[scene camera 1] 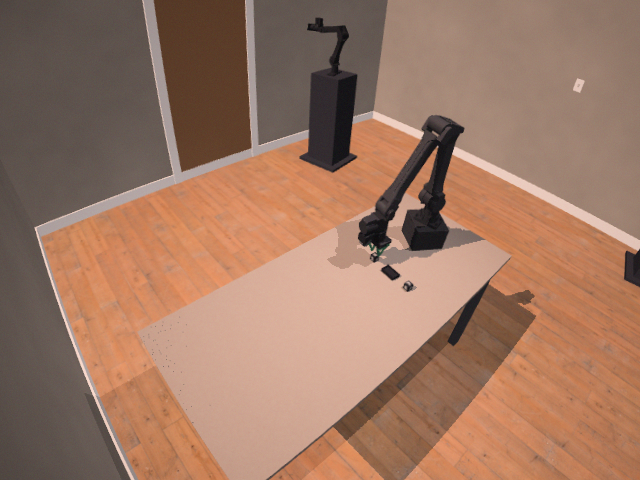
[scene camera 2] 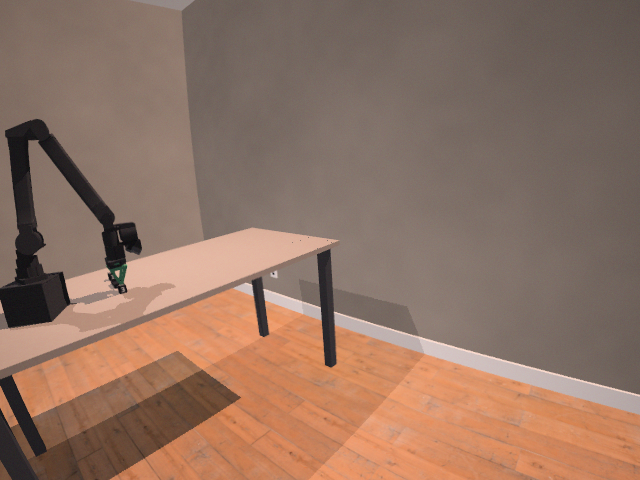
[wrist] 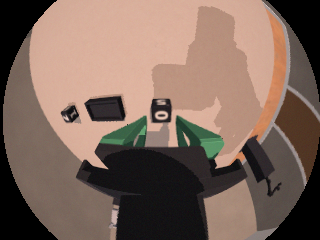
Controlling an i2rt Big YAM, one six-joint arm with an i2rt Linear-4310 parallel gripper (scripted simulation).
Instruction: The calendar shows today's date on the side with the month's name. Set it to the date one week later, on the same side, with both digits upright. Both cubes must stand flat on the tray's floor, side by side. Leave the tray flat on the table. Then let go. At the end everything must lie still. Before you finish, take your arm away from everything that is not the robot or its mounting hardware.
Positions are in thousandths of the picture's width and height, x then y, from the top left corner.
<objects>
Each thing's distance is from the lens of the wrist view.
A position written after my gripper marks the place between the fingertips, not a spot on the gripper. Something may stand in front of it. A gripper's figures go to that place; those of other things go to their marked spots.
my gripper (wrist: 505,498): 0.13 m
dark calendar tray (wrist: 339,452): 0.18 m
</objects>
